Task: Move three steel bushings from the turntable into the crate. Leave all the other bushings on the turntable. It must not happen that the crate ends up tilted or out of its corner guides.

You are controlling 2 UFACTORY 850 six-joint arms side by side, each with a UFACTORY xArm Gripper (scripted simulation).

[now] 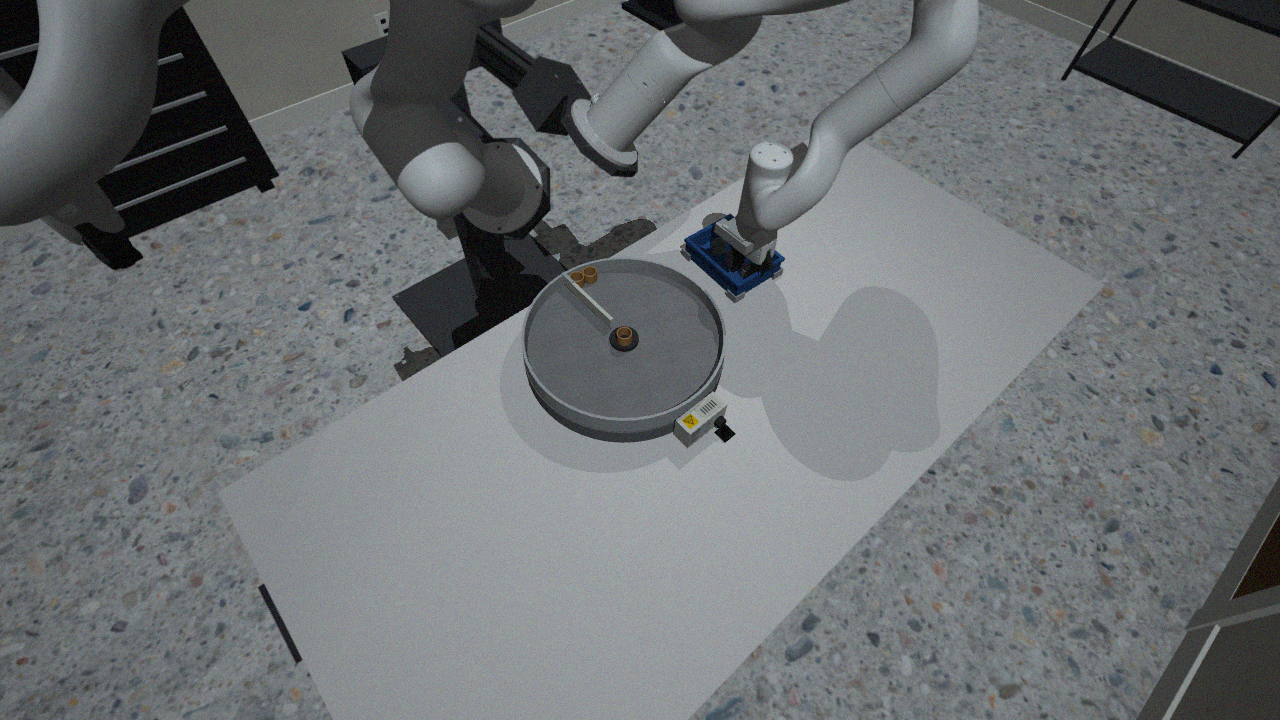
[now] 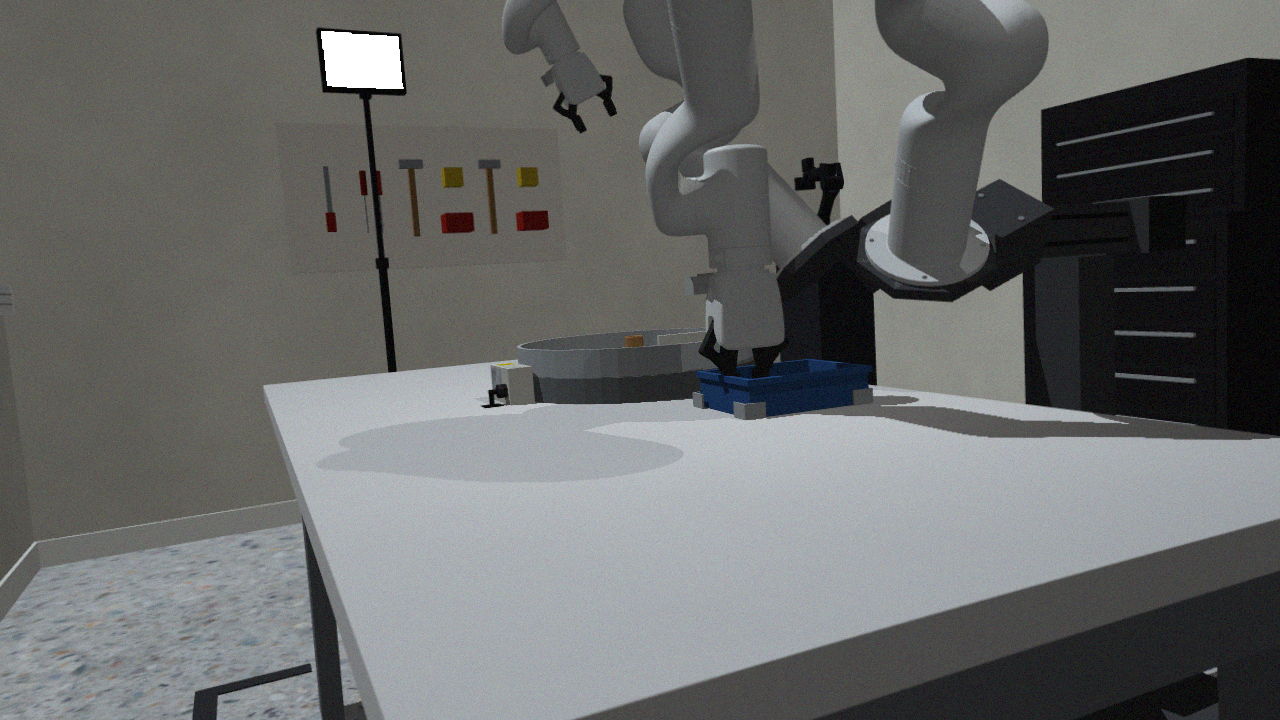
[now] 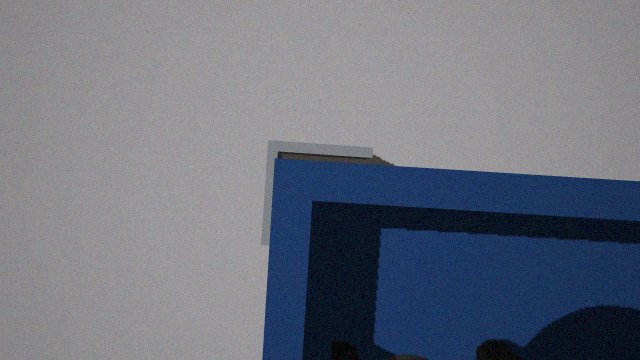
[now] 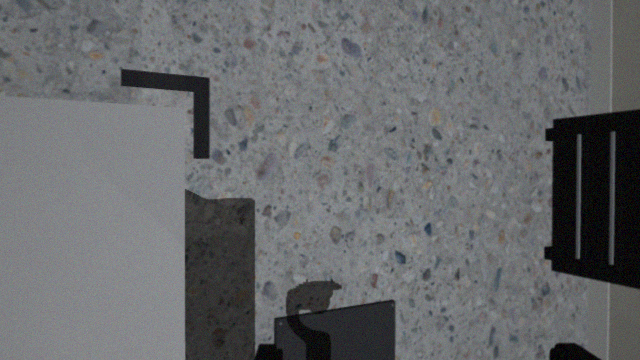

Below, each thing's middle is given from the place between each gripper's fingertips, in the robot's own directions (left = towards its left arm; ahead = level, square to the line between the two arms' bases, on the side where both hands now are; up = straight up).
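Measured from my left hand (image 1: 744, 273), the blue crate (image 2: 797, 392) is 1 cm to the left and 5 cm behind, and it is 1 cm below that hand.
My right hand (image 1: 105, 229) has the blue crate 190 mm ahead of it and 970 mm to the left of it; the crate is also 550 mm below that hand.
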